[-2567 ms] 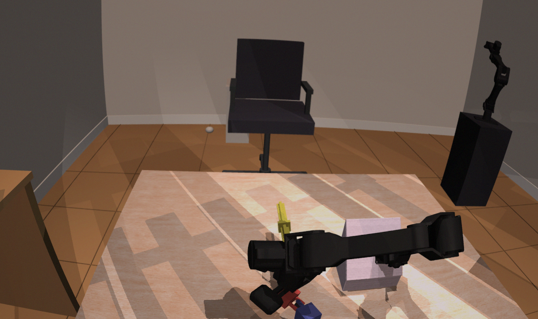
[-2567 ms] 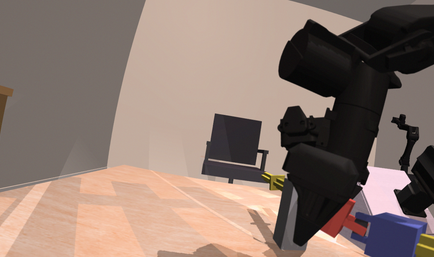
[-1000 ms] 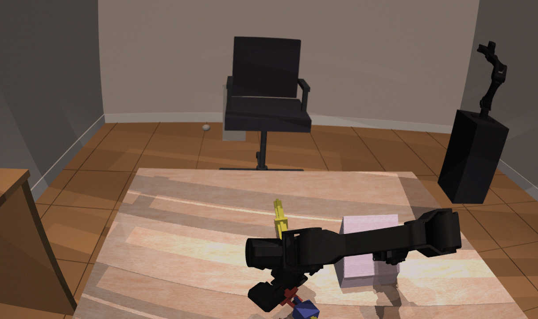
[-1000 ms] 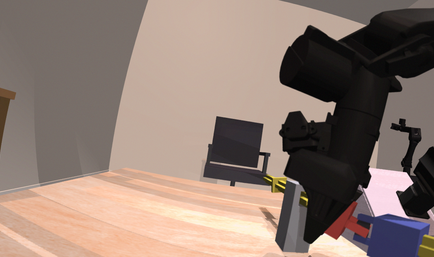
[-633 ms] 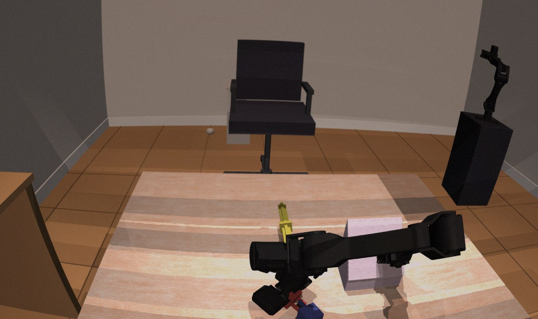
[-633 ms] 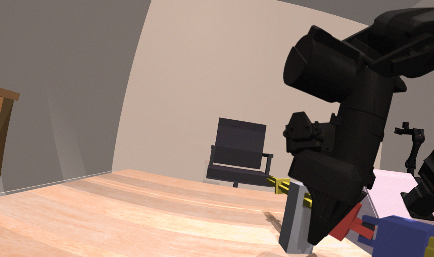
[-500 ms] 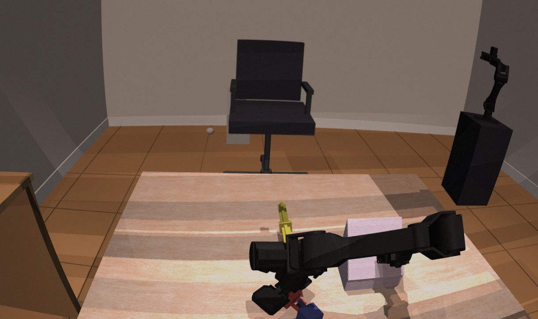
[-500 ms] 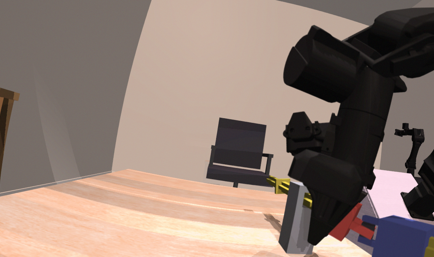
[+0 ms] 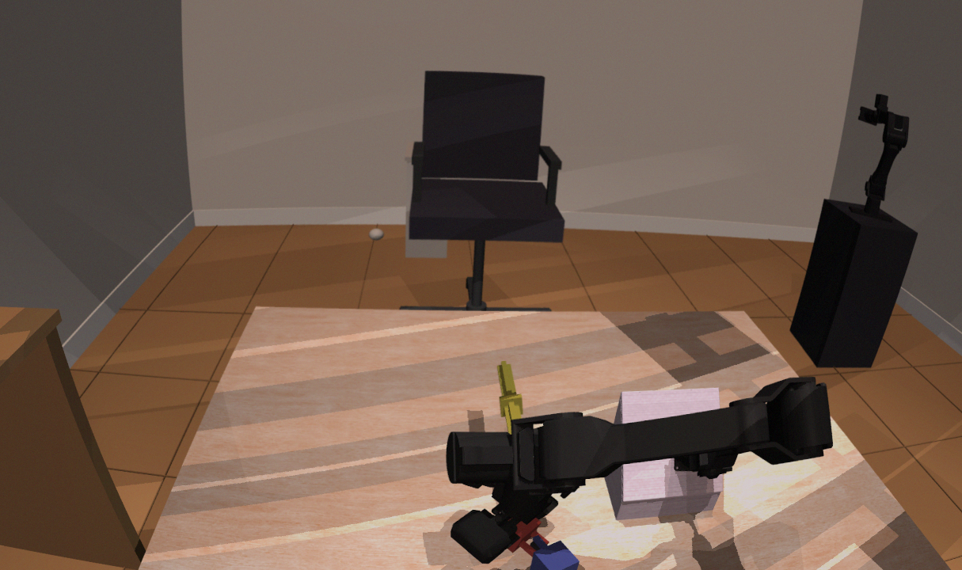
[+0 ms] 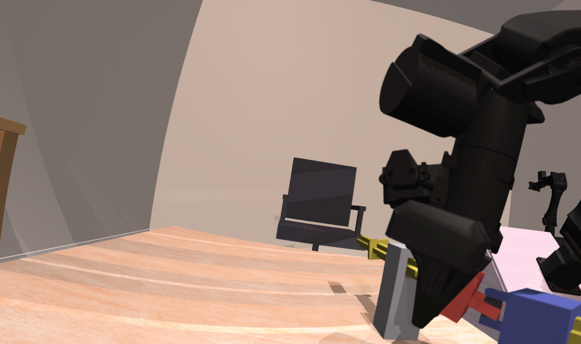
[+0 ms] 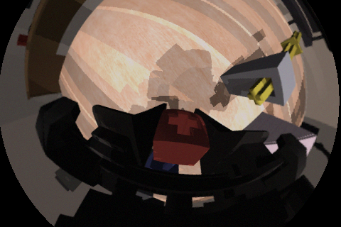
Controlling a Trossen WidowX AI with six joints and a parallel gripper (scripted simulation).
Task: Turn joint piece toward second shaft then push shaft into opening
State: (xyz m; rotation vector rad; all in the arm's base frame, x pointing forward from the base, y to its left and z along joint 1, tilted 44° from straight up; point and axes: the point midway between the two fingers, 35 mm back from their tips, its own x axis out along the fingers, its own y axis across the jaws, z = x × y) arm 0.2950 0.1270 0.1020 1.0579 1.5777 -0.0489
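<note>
The red square joint piece lies 2 cm behind my gripper tip, 1 cm to the left of it and 3 cm above it.
</note>
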